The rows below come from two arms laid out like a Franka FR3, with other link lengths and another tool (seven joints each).
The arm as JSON. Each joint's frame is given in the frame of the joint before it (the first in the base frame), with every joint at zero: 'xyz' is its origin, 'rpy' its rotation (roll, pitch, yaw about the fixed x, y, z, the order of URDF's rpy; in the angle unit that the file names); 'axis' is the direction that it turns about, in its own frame. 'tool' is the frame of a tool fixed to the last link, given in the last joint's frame.
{
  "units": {
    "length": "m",
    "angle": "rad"
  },
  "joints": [
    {
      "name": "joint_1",
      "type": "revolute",
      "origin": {
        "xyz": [
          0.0,
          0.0,
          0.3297
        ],
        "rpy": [
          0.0,
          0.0,
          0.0
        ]
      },
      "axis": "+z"
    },
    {
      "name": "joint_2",
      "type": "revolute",
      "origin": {
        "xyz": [
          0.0,
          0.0,
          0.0
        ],
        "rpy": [
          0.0,
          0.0,
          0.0
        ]
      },
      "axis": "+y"
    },
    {
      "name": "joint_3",
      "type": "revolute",
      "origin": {
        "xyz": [
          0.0,
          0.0,
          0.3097
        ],
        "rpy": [
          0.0,
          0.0,
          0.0
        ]
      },
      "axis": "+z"
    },
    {
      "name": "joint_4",
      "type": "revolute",
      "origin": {
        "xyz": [
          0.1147,
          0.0,
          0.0
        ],
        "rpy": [
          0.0,
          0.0,
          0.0
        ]
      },
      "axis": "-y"
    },
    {
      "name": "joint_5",
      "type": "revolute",
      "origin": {
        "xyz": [
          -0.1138,
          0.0,
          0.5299
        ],
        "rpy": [
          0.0,
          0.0,
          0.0
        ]
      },
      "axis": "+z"
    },
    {
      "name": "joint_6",
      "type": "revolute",
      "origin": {
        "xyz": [
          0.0,
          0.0,
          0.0
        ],
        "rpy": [
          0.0,
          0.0,
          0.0
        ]
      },
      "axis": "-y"
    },
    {
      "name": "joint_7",
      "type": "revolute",
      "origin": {
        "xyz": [
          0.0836,
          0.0,
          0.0
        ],
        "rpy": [
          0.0,
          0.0,
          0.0
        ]
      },
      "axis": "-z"
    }
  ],
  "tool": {
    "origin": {
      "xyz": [
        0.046,
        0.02,
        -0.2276
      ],
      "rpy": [
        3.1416,
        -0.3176,
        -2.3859
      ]
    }
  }
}
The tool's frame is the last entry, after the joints.
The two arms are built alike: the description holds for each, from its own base.
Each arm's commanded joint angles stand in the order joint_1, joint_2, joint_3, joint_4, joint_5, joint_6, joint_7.
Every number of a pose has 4 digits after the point. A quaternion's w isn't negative.
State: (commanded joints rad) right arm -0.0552 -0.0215 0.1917 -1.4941 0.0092 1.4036 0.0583; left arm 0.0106 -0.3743 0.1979 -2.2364 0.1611 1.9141 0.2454
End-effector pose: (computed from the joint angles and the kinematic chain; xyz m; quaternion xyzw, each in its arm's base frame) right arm 0.7293 0.1209 0.5707 0.4020 -0.8969 0.0522 0.1767; left arm 0.6593 0.1710 0.3925 0.3236 -0.9384 0.0151 0.1203
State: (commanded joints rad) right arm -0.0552 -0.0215 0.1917 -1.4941 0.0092 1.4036 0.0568; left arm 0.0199 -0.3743 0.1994 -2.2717 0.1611 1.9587 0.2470
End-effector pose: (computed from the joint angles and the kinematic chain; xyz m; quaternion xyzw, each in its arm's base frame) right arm 0.7293 0.1209 0.5707 0.4027 -0.8966 0.0523 0.1766; left arm 0.6582 0.1753 0.3747 0.3249 -0.9384 0.0172 0.1161
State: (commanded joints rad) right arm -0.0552 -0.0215 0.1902 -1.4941 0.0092 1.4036 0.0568; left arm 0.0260 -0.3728 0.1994 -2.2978 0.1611 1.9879 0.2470
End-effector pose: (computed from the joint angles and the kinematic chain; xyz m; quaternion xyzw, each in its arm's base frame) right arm 0.7295 0.1198 0.5707 0.4020 -0.8969 0.0521 0.1767; left arm 0.6564 0.1772 0.3601 0.3257 -0.9382 0.0180 0.1154
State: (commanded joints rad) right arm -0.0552 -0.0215 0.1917 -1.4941 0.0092 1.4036 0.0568; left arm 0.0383 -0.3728 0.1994 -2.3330 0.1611 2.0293 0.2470
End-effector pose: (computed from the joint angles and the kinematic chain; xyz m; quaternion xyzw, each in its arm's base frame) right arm 0.7293 0.1209 0.5707 0.4027 -0.8966 0.0523 0.1766; left arm 0.6531 0.1822 0.3422 0.3287 -0.9375 0.0200 0.1125
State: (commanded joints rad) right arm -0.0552 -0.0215 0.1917 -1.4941 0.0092 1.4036 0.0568; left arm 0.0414 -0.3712 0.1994 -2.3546 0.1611 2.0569 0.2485
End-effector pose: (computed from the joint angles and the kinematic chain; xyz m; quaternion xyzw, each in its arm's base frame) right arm 0.7293 0.1209 0.5707 0.4027 -0.8966 0.0523 0.1766; left arm 0.6521 0.1822 0.3306 0.3276 -0.9381 0.0207 0.1105
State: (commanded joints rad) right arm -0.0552 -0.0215 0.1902 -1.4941 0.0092 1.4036 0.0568; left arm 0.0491 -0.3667 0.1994 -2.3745 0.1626 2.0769 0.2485
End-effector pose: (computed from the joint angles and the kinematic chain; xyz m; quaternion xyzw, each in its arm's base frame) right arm 0.7295 0.1198 0.5707 0.4020 -0.8969 0.0521 0.1767; left arm 0.6487 0.1854 0.3171 0.3296 -0.9372 0.0203 0.1125
